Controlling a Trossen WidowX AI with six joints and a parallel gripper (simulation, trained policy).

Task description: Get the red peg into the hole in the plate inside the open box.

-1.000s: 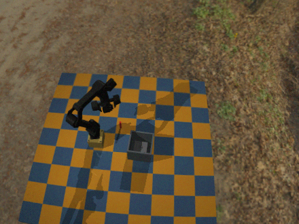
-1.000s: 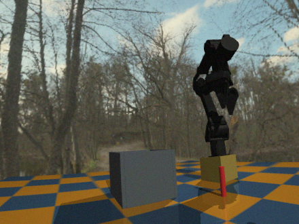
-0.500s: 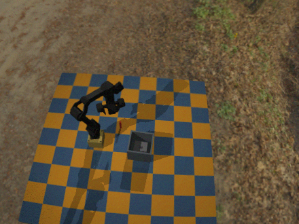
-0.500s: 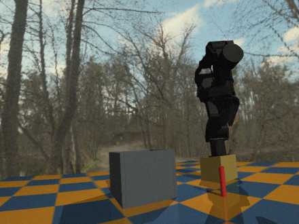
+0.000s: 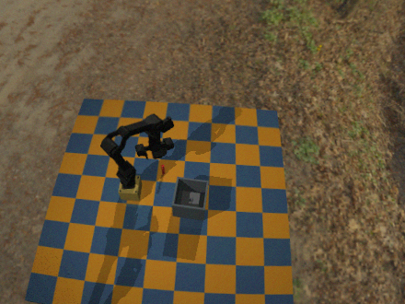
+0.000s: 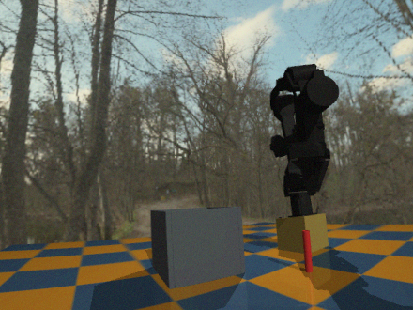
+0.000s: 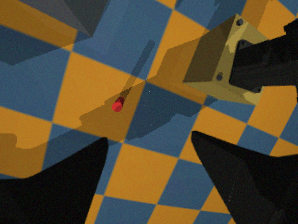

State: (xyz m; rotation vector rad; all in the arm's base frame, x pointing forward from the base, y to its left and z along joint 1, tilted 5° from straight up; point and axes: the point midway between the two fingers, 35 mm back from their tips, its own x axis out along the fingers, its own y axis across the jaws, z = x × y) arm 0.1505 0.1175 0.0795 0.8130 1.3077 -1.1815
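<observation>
Now: gripper tip 40 mm short of the red peg, 10 mm to the left of it and 110 mm above it. From my gripper tip the other things lie so: plate 170 mm ahead, 210 mm to the right, 110 mm below.
</observation>
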